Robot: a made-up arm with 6 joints. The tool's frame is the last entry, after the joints.
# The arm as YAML. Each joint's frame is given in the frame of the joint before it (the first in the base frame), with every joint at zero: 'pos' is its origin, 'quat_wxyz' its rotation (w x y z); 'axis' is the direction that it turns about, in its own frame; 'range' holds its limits. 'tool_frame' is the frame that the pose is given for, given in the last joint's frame.
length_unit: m
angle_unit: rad
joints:
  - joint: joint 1
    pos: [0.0, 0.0, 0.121]
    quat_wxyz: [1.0, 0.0, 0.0, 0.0]
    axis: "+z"
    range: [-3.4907, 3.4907]
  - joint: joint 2
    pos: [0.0, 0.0, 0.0]
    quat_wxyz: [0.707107, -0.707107, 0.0, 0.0]
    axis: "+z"
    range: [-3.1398, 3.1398]
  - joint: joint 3
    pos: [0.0, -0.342, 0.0]
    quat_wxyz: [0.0, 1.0, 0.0, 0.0]
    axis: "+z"
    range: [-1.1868, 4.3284]
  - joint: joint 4
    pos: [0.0, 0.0, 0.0]
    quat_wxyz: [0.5, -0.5, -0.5, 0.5]
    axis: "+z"
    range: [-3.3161, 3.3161]
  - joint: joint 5
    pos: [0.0, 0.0, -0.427]
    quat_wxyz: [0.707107, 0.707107, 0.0, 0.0]
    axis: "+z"
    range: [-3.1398, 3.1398]
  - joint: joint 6
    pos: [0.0, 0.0, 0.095]
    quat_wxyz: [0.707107, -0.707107, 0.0, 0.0]
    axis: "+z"
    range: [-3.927, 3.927]
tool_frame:
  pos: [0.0, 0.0, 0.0]
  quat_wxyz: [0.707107, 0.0, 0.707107, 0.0]
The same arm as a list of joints. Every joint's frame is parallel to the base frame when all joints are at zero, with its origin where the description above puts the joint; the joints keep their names.
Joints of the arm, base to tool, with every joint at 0 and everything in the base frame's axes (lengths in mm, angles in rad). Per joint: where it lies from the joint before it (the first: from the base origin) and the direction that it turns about. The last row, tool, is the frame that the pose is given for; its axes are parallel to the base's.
joint 1: axis +z origin 0 0 121
joint 2: axis +y origin 0 0 0
joint 3: axis -y origin 0 0 342
joint 4: axis -x origin 0 0 0
joint 5: axis -y origin 427 0 0
joint 6: axis -x origin 0 -95 0
tool: origin 0 0 0
Joint limits (rad, base to tool): -3.4907..3.4907 -3.1398..3.1398 -1.1868..4.3284 -3.3161..3.3161 -3.1398..3.1398 -3.927..3.927

